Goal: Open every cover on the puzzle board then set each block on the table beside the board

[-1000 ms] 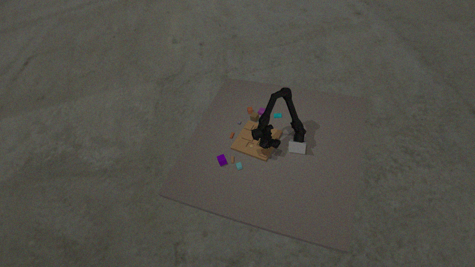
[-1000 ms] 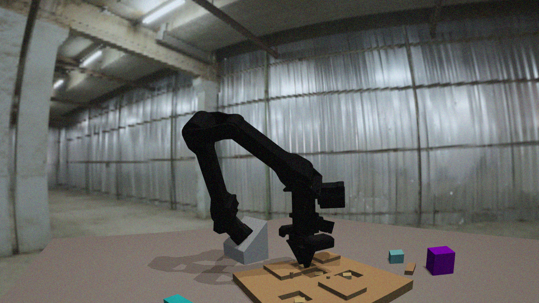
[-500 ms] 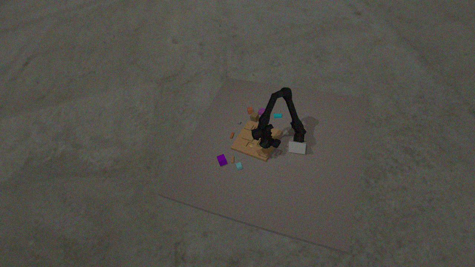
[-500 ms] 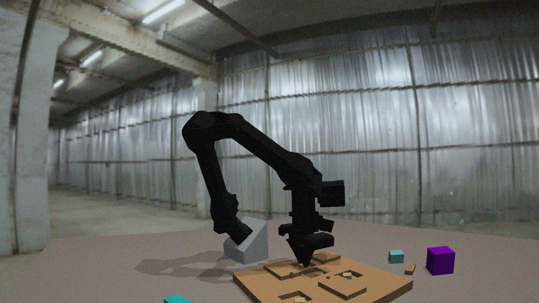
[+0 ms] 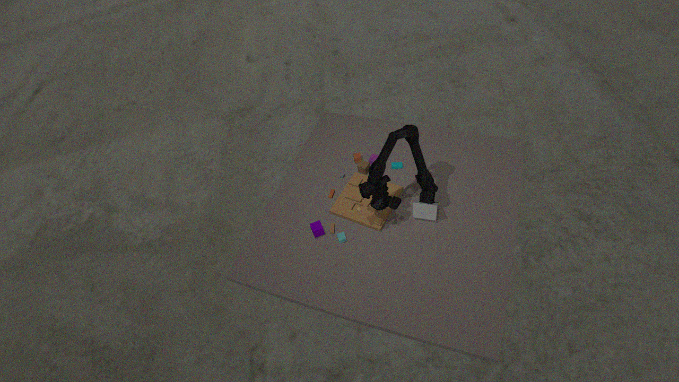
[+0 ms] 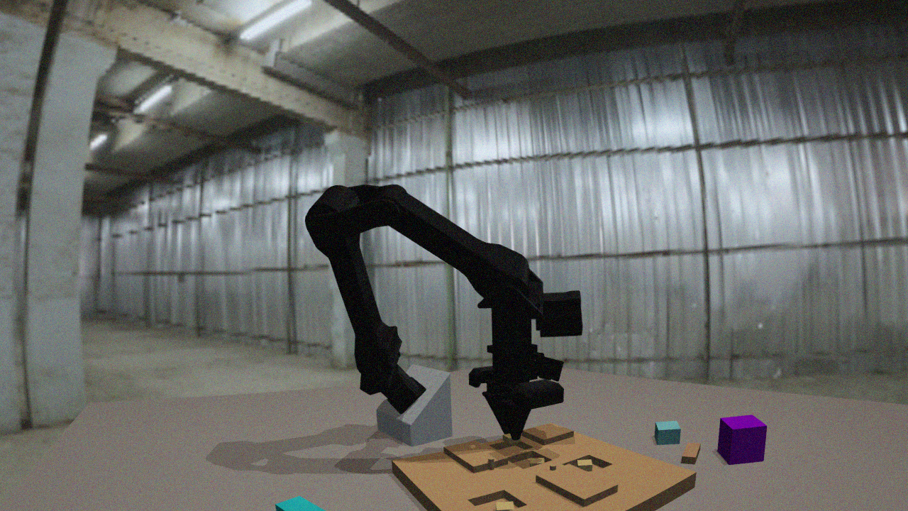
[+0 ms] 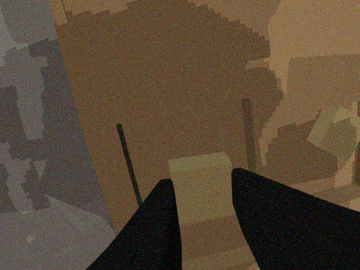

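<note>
My gripper tip is now 23 cm to the right of the light blue block, 13 cm short of it and 2 cm above it. Round my gripper tip: brown block: 24 cm to the right, 22 cm ahead, 1 cm below; then teal block: 33 cm to the right, 5 cm ahead, 3 cm below; then orange piece: 20 cm ahead, 19 cm to the left, 3 cm below.
</note>
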